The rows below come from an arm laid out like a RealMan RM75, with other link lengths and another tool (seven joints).
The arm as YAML. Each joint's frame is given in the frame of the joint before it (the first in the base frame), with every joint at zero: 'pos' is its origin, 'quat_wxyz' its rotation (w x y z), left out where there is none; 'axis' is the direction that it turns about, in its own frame. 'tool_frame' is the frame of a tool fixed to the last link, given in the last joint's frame.
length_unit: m
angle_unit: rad
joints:
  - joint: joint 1
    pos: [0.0, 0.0, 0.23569]
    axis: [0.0, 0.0, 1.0]
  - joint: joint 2
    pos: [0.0, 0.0, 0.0]
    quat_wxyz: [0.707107, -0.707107, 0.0, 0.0]
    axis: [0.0, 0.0, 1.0]
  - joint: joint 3
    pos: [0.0, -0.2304, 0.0]
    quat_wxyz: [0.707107, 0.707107, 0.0, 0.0]
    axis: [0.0, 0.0, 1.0]
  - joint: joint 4
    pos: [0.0, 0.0, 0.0]
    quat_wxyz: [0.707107, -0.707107, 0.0, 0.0]
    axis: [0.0, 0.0, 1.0]
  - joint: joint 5
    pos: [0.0, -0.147, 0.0]
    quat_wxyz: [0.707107, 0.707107, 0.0, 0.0]
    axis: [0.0, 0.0, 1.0]
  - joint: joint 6
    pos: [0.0, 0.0, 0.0]
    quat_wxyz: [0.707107, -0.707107, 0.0, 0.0]
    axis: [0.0, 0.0, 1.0]
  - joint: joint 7
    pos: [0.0, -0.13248, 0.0]
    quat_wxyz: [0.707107, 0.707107, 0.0, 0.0]
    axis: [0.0, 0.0, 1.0]
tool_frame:
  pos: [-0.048, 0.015, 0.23]
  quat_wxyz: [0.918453, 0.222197, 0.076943, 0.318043]
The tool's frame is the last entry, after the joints.
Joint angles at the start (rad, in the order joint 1, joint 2, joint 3, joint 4, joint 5, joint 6, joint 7): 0.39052 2.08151 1.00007 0.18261 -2.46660 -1.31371 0.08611
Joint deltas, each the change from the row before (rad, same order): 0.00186 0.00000 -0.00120 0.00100 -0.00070 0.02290 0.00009; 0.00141 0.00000 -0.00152 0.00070 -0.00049 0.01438 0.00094; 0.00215 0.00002 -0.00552 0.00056 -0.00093 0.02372 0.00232; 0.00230 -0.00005 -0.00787 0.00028 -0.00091 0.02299 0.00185; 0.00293 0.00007 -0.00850 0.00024 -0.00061 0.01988 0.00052; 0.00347 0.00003 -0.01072 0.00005 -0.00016 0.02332 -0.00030; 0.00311 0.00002 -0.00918 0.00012 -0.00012 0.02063 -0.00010; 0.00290 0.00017 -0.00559 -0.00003 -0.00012 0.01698 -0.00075
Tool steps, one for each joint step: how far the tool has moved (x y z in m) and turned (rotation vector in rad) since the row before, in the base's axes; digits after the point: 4 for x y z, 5 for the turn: 0.0046 0.0029 -0.0054 -0.01446 -0.00306 -0.01491; 0.0027 0.0017 -0.0036 -0.00991 -0.00134 -0.00867; 0.0042 0.0025 -0.0071 -0.01909 -0.00302 -0.01340; 0.0037 0.0021 -0.0077 -0.02037 -0.00460 -0.01177; 0.0025 0.0017 -0.0073 -0.01859 -0.00564 -0.00849; 0.0030 0.0017 -0.0087 -0.02177 -0.00799 -0.01000; 0.0027 0.0014 -0.0076 -0.01892 -0.00701 -0.00893; 0.0024 0.0012 -0.0056 -0.01392 -0.00586 -0.00798
